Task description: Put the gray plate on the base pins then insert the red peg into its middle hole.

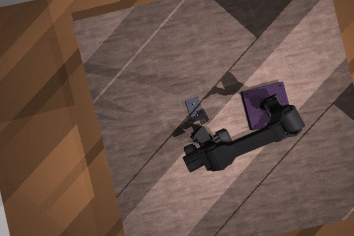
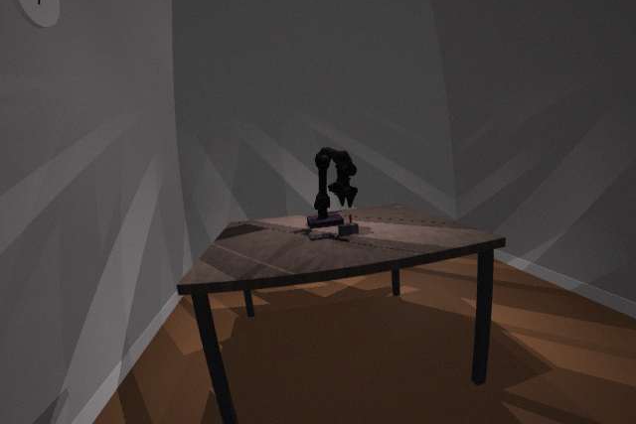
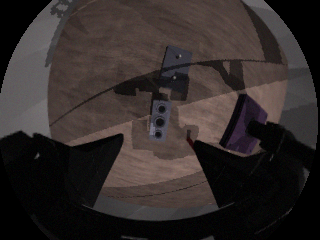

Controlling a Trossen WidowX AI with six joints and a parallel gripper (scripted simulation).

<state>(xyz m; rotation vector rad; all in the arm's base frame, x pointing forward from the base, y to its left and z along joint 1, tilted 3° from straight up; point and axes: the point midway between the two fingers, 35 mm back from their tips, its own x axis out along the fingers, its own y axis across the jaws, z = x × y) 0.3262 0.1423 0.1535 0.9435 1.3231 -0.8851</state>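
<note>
The gray plate lies 10 mm behind my gripper tip and 100 mm below it. From my gripper tip the other things lie so: base 20 mm ahead, 140 mm to the right, 130 mm below; then red peg 120 mm behind, 20 mm to the left, 100 mm below.
</note>
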